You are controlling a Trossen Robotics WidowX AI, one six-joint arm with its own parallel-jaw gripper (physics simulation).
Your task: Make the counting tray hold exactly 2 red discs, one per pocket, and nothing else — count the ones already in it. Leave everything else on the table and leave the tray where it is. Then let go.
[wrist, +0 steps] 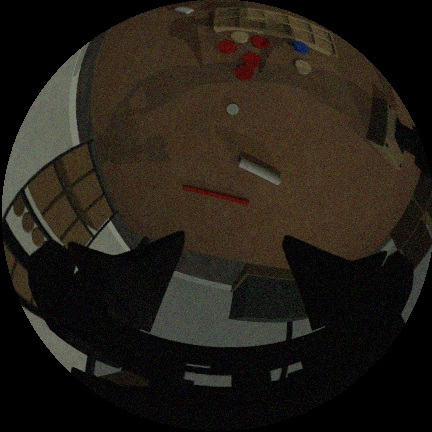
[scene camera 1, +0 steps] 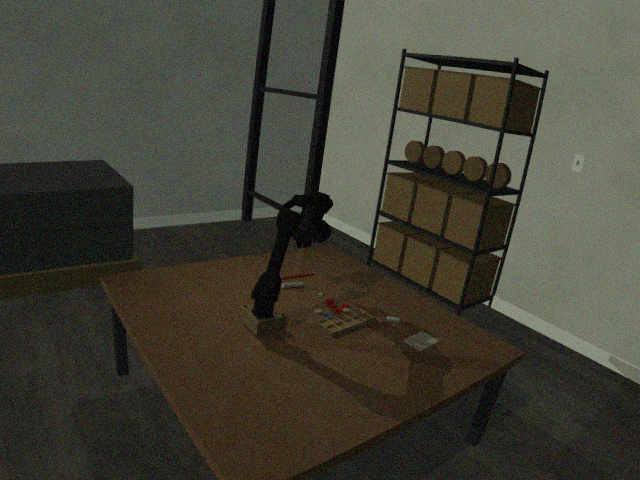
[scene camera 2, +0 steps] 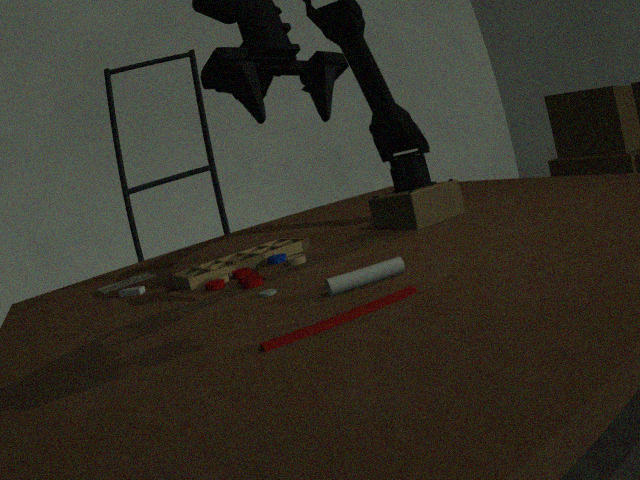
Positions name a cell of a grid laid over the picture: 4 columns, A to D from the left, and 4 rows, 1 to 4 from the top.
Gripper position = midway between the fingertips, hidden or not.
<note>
The gripper (scene camera 2: B2) is open, holding nothing. Also in view: a red rod (scene camera 2: C3). A wooden counting tray (scene camera 2: B3) rests on the table.
The wooden counting tray also shows in the wrist view (wrist: C1). The gripper also shows in the wrist view (wrist: C3).
</note>
